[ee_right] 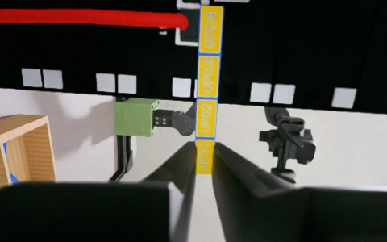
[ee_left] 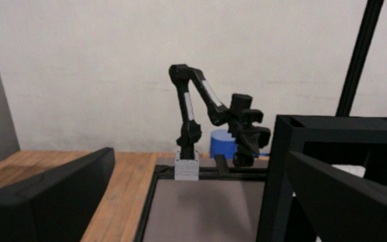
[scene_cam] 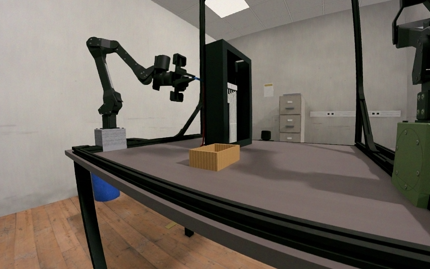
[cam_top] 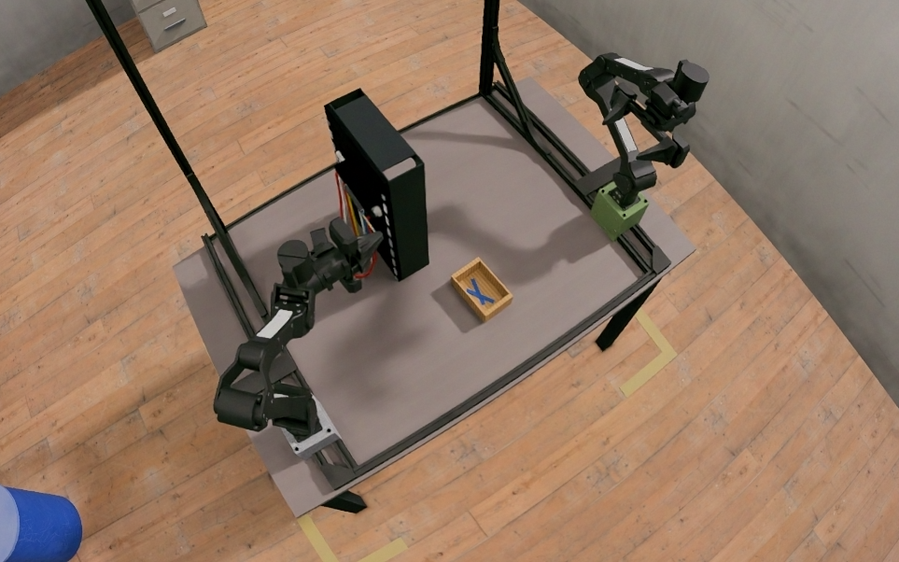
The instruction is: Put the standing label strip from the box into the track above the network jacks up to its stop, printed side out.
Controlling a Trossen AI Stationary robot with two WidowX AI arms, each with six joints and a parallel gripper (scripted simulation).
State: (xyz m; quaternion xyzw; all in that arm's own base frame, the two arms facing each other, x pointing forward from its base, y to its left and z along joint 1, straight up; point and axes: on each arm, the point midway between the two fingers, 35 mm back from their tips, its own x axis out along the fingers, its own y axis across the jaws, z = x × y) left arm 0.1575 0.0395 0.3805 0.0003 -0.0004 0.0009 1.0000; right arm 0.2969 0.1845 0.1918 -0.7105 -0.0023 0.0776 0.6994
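Right now the label strip is 3 cm behind my right hand and 3 cm to the left of it. Round my right hand: wooden box: 12 cm ahead, 20 cm to the left, 27 cm below; then black patch panel: 15 cm behind, 7 cm to the left, 8 cm below.
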